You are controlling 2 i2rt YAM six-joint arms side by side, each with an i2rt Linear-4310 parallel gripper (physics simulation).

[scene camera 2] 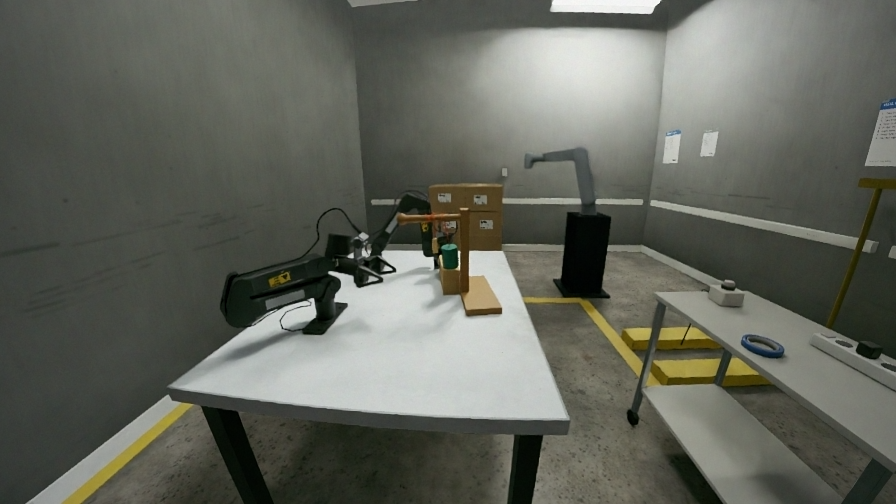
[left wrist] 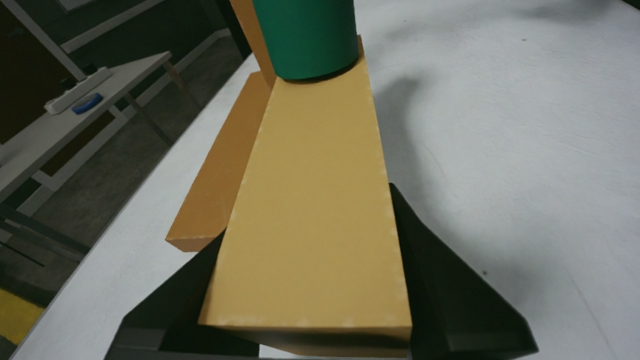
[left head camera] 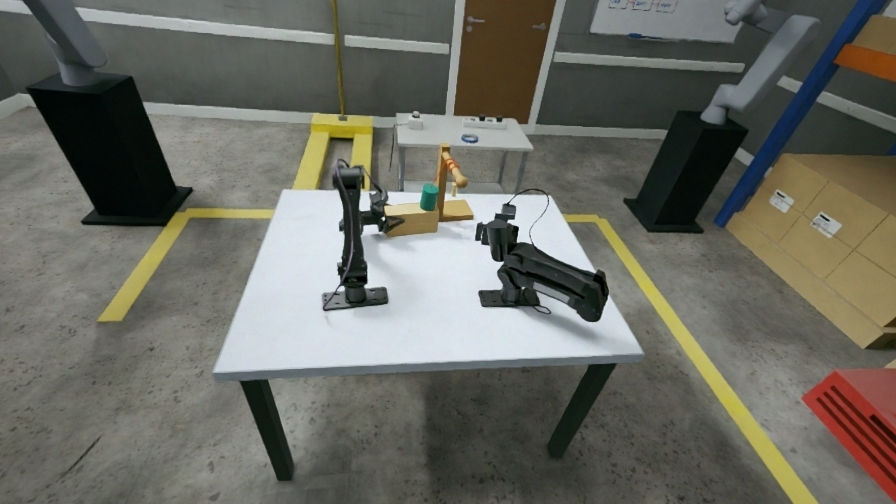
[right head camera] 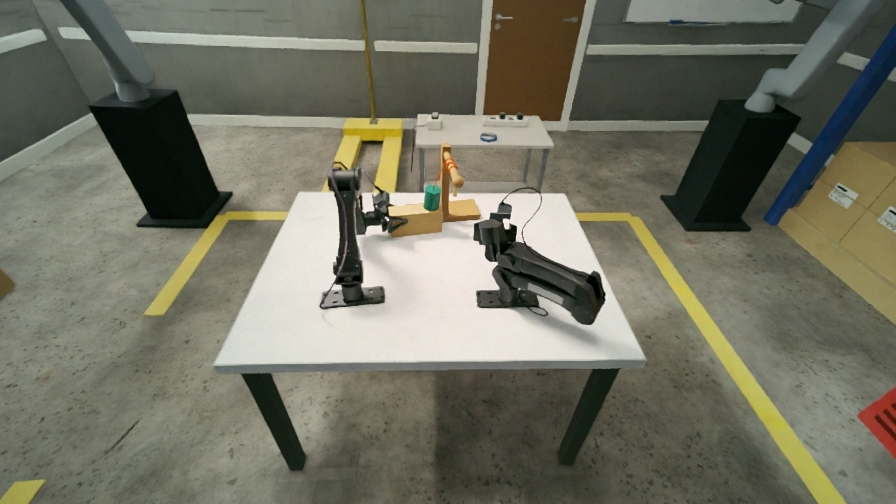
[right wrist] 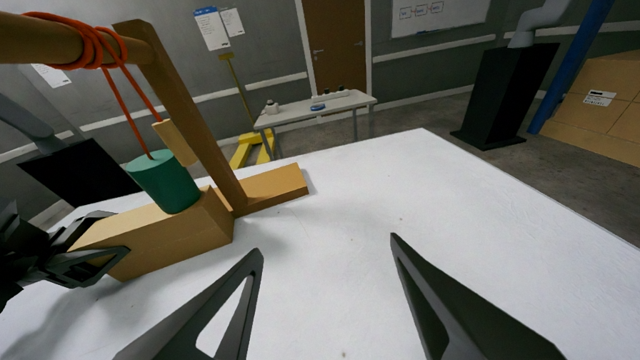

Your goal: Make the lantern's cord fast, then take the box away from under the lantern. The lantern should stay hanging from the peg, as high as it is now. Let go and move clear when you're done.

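The green lantern (left head camera: 429, 196) (right head camera: 432, 197) (scene camera 2: 449, 256) (left wrist: 312, 40) (right wrist: 165, 185) stands upright on the far end of the tan box (left head camera: 413, 220) (right head camera: 416, 221) (left wrist: 310, 225) (right wrist: 170, 245). The orange cord (right wrist: 90, 45) is wound around the wooden peg (left head camera: 460, 179) (scene camera 2: 410, 218) (right wrist: 40, 42). One strand runs to the lantern, another to a small wooden toggle (right wrist: 175, 142) hanging close beside the lantern top. My left gripper (left wrist: 323, 196) (right wrist: 137, 231) is shut on the box's near end. My right gripper (scene camera 2: 388, 275) (right wrist: 322, 246) is open and empty, above the table in front of the stand.
The peg's upright post (scene camera 2: 464, 250) (right wrist: 200, 125) rises beside the box from its flat wooden base (left head camera: 459, 210) (scene camera 2: 482, 295) (right wrist: 275, 185), near the table's back edge. A white side table (left head camera: 432, 141) (right wrist: 320, 106) stands behind the work table.
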